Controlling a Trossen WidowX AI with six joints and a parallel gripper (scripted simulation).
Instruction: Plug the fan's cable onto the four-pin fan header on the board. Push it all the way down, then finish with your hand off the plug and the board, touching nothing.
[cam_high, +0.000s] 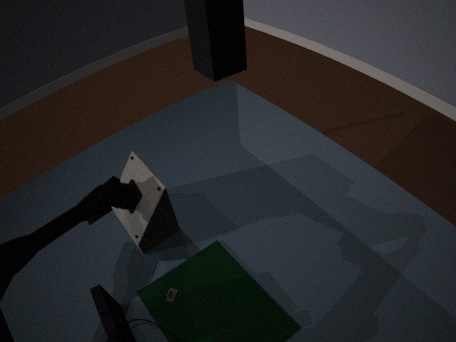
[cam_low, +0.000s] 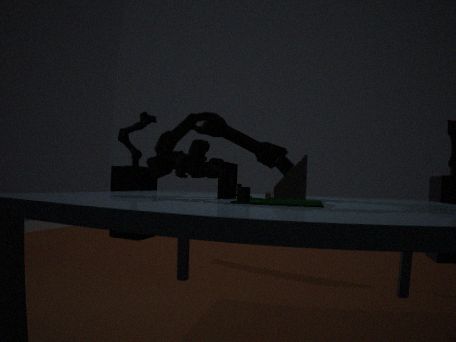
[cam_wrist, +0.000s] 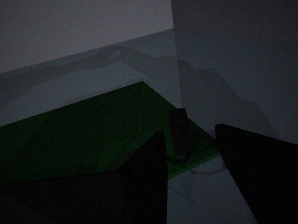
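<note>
My gripper tip is 3 cm short of the black plug, 7 cm to the right of it and 6 cm above it. The rest, counted from my gripper tip: green board (9 cm behind, 16 cm to the left, 9 cm below); white four-pin header (18 cm behind, 11 cm to the left, 8 cm below); black fan (18 cm behind, 3 cm to the right, 2 cm below).
</note>
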